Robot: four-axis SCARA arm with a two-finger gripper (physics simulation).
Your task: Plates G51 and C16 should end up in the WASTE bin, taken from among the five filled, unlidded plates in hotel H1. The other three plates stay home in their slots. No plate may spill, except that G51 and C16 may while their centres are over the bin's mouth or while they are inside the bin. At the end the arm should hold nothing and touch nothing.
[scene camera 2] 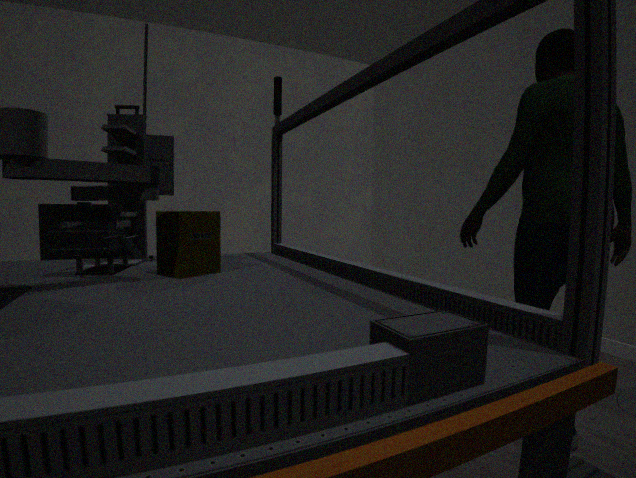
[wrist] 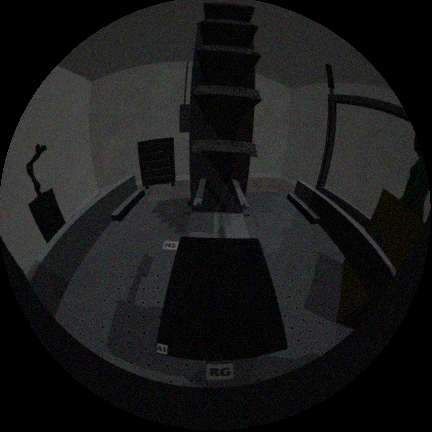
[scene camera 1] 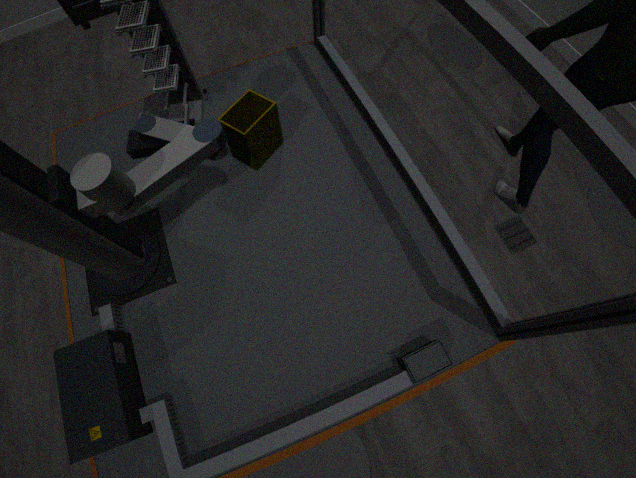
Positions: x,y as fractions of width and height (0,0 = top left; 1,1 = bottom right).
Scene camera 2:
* hotel H1: 0.22,0.52
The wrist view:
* my gripper: 0.50,0.42
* hotel H1: 0.51,0.39
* dark stand: 0.51,0.69
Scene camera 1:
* my gripper: 0.26,0.23
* cabinet: 0.14,0.80
